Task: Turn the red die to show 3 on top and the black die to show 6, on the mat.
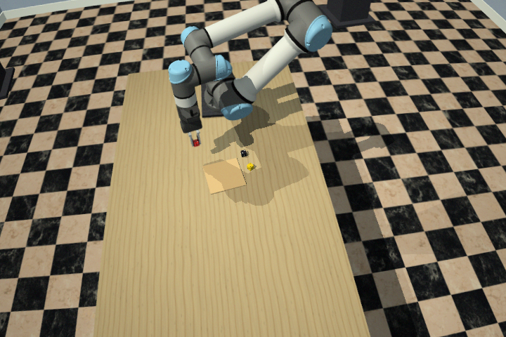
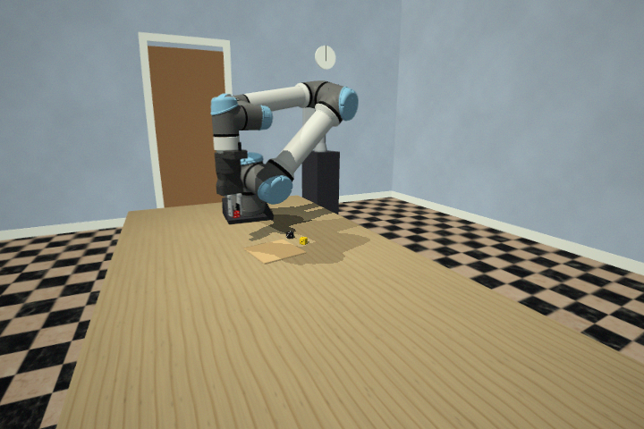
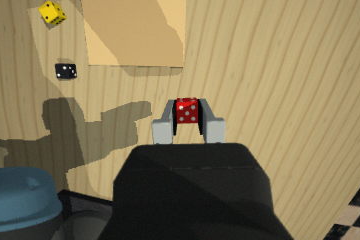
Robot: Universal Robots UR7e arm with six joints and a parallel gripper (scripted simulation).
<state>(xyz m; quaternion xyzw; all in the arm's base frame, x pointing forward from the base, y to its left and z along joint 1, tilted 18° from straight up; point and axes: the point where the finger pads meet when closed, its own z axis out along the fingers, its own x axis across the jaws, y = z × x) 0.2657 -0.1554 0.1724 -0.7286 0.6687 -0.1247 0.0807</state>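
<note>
The yellow die is 190 mm to the left of my hand, 110 mm below it and 100 mm ahead of it. Round my hand: black die: 180 mm to the left, 110 mm below, 20 mm ahead; red die: 10 mm below; tan mat: 120 mm below, 100 mm ahead, 80 mm to the left.
</note>
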